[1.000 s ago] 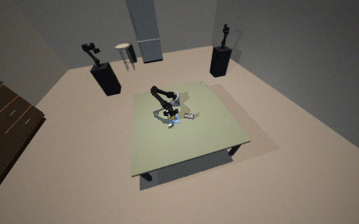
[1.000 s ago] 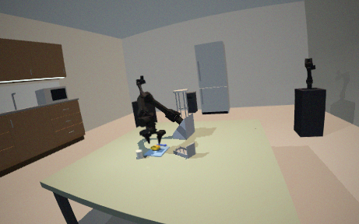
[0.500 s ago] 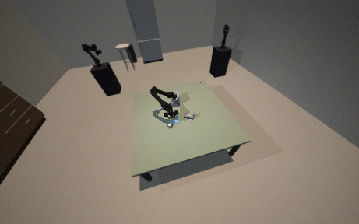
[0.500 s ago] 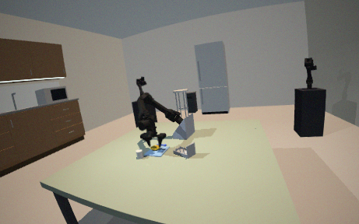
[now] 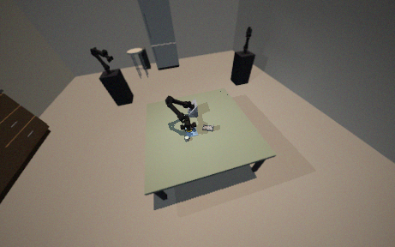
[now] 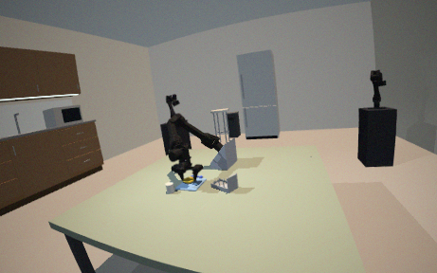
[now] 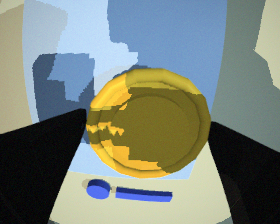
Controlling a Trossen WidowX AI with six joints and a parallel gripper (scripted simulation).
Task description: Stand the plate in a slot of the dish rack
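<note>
The grey dish rack is 230 mm to the left of my gripper tip, 30 mm ahead of it and 10 mm above it. From my gripper tip the other things lie so: white cup 120 mm ahead, 50 mm to the right, 20 mm above.
</note>
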